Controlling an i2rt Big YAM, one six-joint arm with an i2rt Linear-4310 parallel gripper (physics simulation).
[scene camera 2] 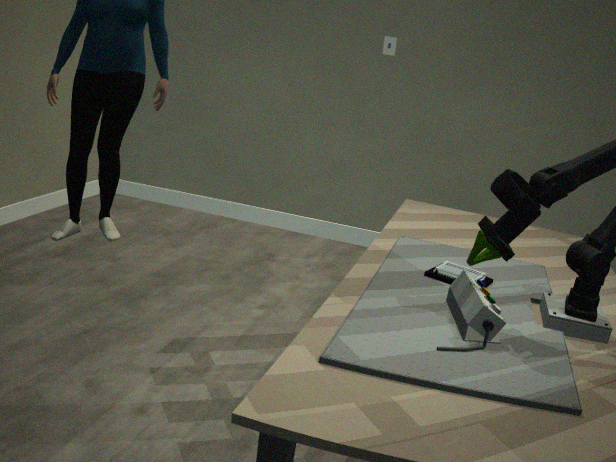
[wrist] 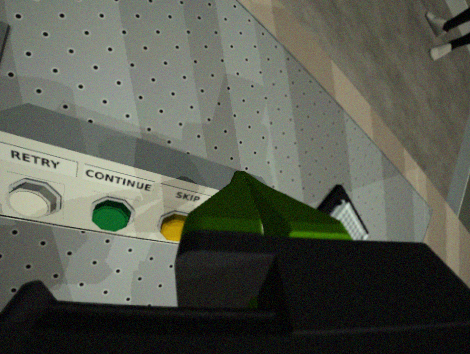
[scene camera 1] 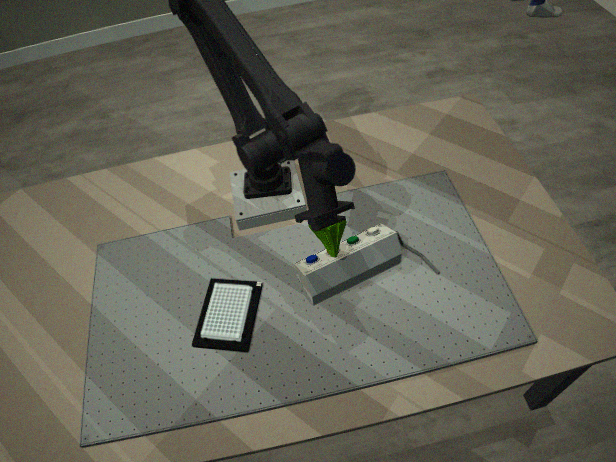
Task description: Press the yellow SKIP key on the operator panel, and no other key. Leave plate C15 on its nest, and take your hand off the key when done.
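Places are measured from the arm's base along level axes (x ahead, y left, z up), in metres.
Where they show: gripper, fingertip midpoint: (scene camera 2: 468, 263) (wrist: 238, 179) (scene camera 1: 334, 256); arm's base, link origin: (scene camera 2: 580, 311) (scene camera 1: 268, 184).
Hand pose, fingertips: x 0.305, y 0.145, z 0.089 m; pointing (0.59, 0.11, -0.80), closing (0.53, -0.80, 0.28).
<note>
Things, the pixels of their top centre, and the offset from my fingertips. "pt": a spot on its surface instead. Level surfaces: height alone.
- operator panel, top centre: (wrist: 153, 197) (scene camera 1: 347, 247) (scene camera 2: 480, 286) 0.043 m back, 0.032 m left, 0.034 m down
- blue key, top centre: (scene camera 1: 311, 257) (scene camera 2: 481, 280) 0.034 m back, 0.046 m right, 0.043 m down
- green CONTINUE key, top centre: (wrist: 109, 217) (scene camera 1: 353, 238) 0.073 m back, 0.046 m left, 0.043 m down
- White plate C15, top centre: (wrist: 338, 248) (scene camera 1: 226, 309) (scene camera 2: 461, 270) 0.044 m ahead, 0.237 m right, 0.092 m down
- white RETRY key, top centre: (wrist: 25, 201) (scene camera 1: 373, 228) 0.093 m back, 0.092 m left, 0.043 m down
- grey cable, surface spot: (scene camera 2: 460, 348) (scene camera 1: 425, 257) pt 0.050 m back, 0.206 m left, 0.111 m down
- perforated board, surface height: 0.118 m down
The operator panel (scene camera 1: 355, 277) (scene camera 2: 465, 306) (wrist: 72, 197) is a grey sloped box with a white key face. Its yellow SKIP key (scene camera 2: 485, 291) (wrist: 172, 229) sits between the blue key (scene camera 1: 312, 259) (scene camera 2: 481, 283) and the green CONTINUE key (scene camera 1: 353, 240) (wrist: 112, 215); the fingers hide it in scene camera 1 and partly cover it in the wrist view. My gripper (scene camera 1: 334, 255) (scene camera 2: 470, 263) (wrist: 238, 179) is shut and empty, its green tips above the panel, apart from it in scene camera 2. White plate C15 (scene camera 1: 227, 311) (scene camera 2: 457, 268) (wrist: 350, 220) lies on its black nest (scene camera 1: 250, 325) (wrist: 338, 194).
The white RETRY key (scene camera 1: 373, 231) (wrist: 29, 201) is at the panel's far end from the blue key. A grey cable (scene camera 1: 422, 257) (scene camera 2: 460, 348) leaves that end and lies on the perforated board (scene camera 1: 400, 340). A person (scene camera 2: 107, 105) stands on the floor beyond the table.
</note>
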